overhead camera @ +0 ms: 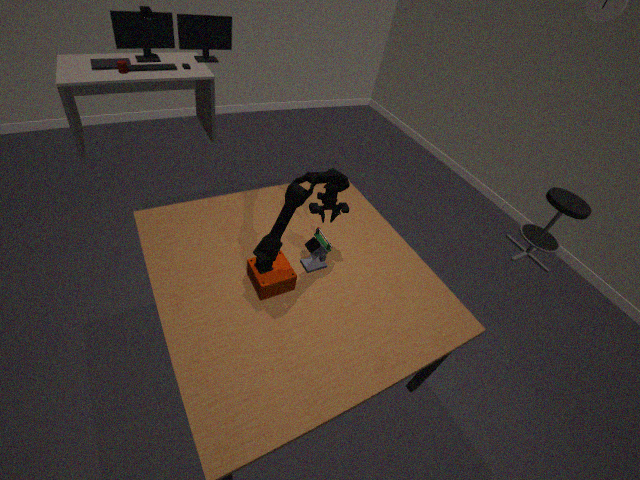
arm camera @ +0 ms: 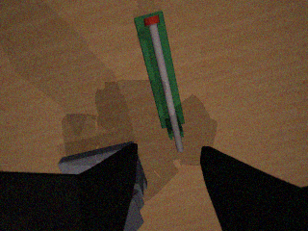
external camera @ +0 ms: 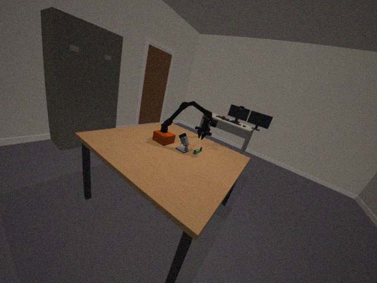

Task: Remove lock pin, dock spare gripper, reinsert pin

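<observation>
The green holder lies 13 cm below my gripper tip, 1 cm to the left of it and 1 cm ahead of it. Round my gripper tip: spare gripper 12 cm behind, 10 cm to the right, 3 cm below; grey mount 10 cm to the right, 10 cm below, 10 cm behind.
</observation>
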